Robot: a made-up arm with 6 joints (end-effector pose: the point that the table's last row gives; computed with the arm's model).
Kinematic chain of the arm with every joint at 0, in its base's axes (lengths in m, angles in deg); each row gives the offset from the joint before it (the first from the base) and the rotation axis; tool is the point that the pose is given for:
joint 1: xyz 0 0 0.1 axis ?
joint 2: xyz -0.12 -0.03 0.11 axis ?
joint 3: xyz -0.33 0 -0.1 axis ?
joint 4: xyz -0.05 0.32 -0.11 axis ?
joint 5: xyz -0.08 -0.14 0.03 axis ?
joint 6: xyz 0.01 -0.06 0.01 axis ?
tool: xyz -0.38 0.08 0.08
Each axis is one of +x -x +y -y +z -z.
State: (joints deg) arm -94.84 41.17 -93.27 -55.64 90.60 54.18
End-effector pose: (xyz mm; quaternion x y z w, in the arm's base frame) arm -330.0 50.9 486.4 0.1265 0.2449 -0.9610 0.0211
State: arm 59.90 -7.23 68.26 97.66 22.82 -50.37
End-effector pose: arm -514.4 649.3 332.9 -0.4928 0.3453 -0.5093 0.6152
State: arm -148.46 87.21 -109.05 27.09 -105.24 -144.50
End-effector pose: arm -138.5 569.0 403.5 0.3264 -0.0997 -0.8292 0.4426
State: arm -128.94 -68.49 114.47 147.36 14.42 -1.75
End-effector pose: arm 397.2 -317.2 221.6 -0.1139 0.7076 0.4127 0.5622
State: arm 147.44 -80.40 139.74 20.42 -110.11 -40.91
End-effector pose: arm -7.6 -204.2 -113.0 -0.7581 -0.2914 -0.5283 0.2474
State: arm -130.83 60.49 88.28 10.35 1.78 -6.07
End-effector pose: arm -506.8 -209.2 601.5 -0.5067 -0.0133 0.6946 0.5105
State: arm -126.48 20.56 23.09 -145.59 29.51 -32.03
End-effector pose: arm -760.8 -398.5 389.9 -0.0547 0.4592 0.1945 0.8650
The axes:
joint 1: +x
joint 2: +z
joint 3: -y
joint 4: -x
joint 5: +y
joint 6: +x

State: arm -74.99 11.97 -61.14 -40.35 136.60 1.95
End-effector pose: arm -385.8 -172.5 52.1 -0.2391 -0.8656 0.4390 0.0295
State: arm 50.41 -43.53 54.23 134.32 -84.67 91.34
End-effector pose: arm -462.4 439.6 622.0 -0.1104 0.0536 0.1659 0.9785
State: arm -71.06 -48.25 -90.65 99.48 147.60 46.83
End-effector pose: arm 60.5 -69.4 -434.4 0.2815 -0.2329 0.7812 0.5061
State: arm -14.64 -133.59 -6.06 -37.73 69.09 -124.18
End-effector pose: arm 327.3 490.9 71.5 -0.1973 0.4937 -0.3804 0.7567
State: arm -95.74 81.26 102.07 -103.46 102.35 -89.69
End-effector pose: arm -71.9 -36.0 132.4 -0.0356 0.0548 -0.9899 0.1255
